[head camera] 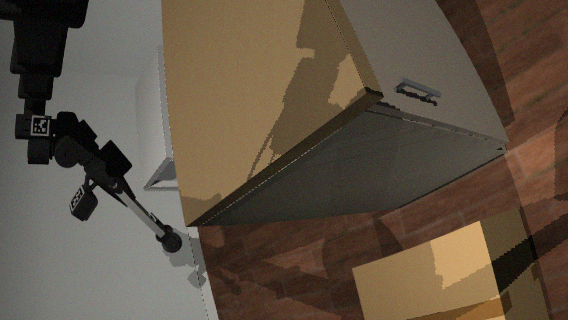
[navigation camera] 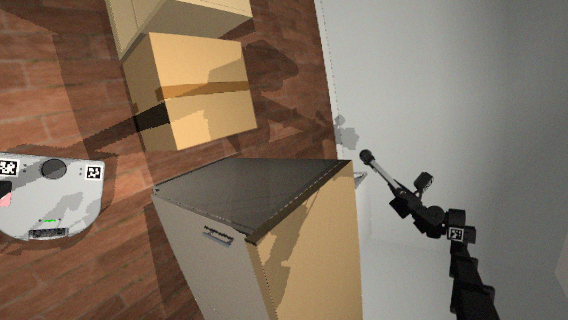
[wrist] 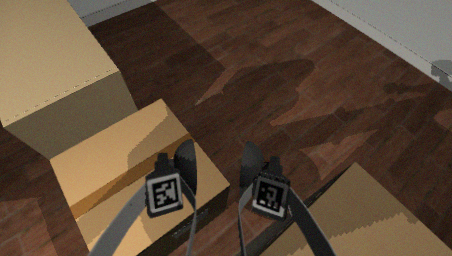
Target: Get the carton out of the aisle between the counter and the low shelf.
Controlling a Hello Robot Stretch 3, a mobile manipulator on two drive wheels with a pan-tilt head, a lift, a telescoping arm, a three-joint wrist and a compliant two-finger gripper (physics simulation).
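Where they show: gripper, fingertip midpoint: (head camera: 174, 244) (navigation camera: 363, 154) (wrist: 219, 159); robot's base at its link origin: (navigation camera: 55, 168).
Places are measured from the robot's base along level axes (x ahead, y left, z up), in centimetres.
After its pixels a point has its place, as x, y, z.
The tan carton (head camera: 400, 272) {28.2, -61.4, 40.7} (navigation camera: 200, 60) {52.0, -42.2, 40.6} (wrist: 112, 145) {54.4, -42.0, 40.6}, with a darker tape band, stands upright on the floor between the end of the wood-topped counter (head camera: 235, 75) {-18.5, -67.2, 91.0} (navigation camera: 320, 240) {-15.7, -65.5, 91.0} (wrist: 365, 220) {7.0, -87.0, 91.0} and a low pale tan unit (navigation camera: 210, 17) {63.5, -36.6, 54.2} (wrist: 45, 65) {78.5, -27.2, 61.0}. This unit may be the low shelf; its front is not clear. My gripper (head camera: 170, 239) {14.2, -71.0, 102.0} (navigation camera: 366, 156) {14.2, -71.0, 102.0} (wrist: 219, 159) {14.2, -71.0, 102.0} is open, with its two fingertips apart in the wrist view. It points down at a slant, beyond the counter's far edge near the wall, apart from the carton. The carton is partly cut off in the head view.
My base (navigation camera: 60, 200) {-11.4, -2.8, 16.0} stands on the brick-patterned floor (navigation camera: 45, 275) {-46.4, 1.1, 0.1}, on the handle side of the counter, near its end. A drawer handle (head camera: 419, 89) (navigation camera: 218, 236) {-14.6, -39.3, 70.7} sticks out there. A white table (head camera: 150, 107) {-43.3, -258.4, 45.1} stands behind the counter. A pale wall (navigation camera: 425, 75) {116.9, -238.9, 112.2} runs along the far side.
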